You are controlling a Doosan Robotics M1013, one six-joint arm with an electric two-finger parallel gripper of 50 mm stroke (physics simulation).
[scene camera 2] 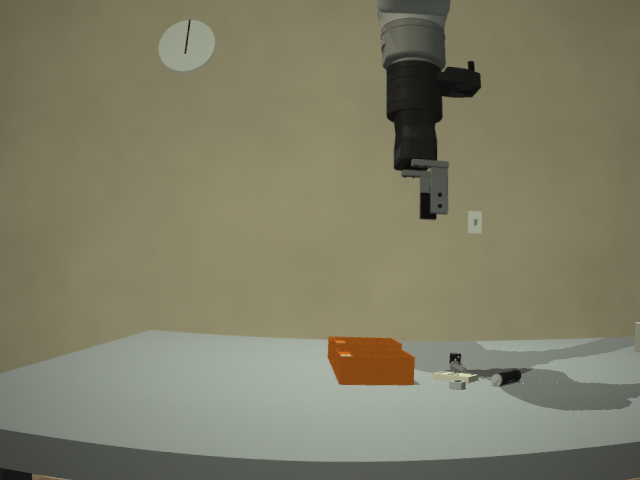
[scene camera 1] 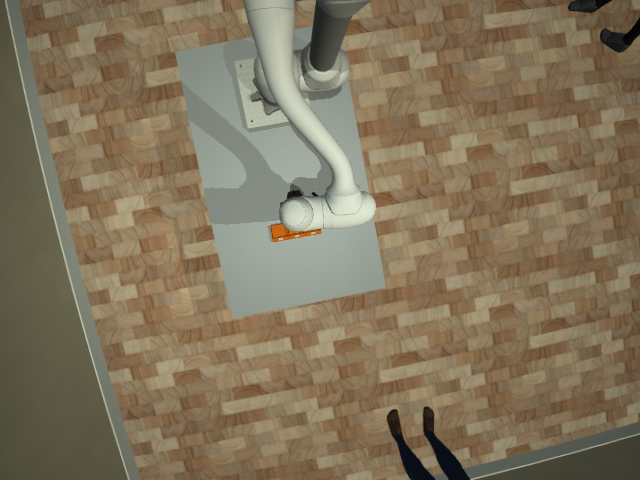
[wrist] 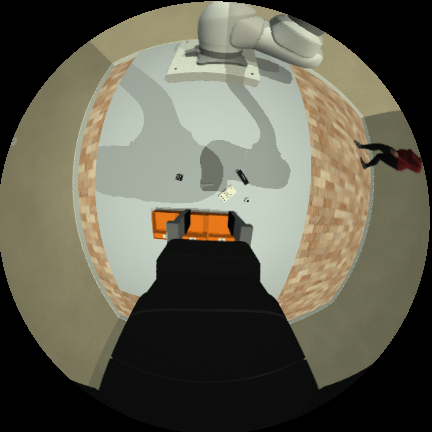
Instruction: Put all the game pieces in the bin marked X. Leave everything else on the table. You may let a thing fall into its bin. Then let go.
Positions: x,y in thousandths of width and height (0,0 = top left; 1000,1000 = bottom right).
Labels:
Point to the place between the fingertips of the gripper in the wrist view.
483,503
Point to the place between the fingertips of the gripper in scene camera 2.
At 677,451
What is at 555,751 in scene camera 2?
An orange three-part bin.

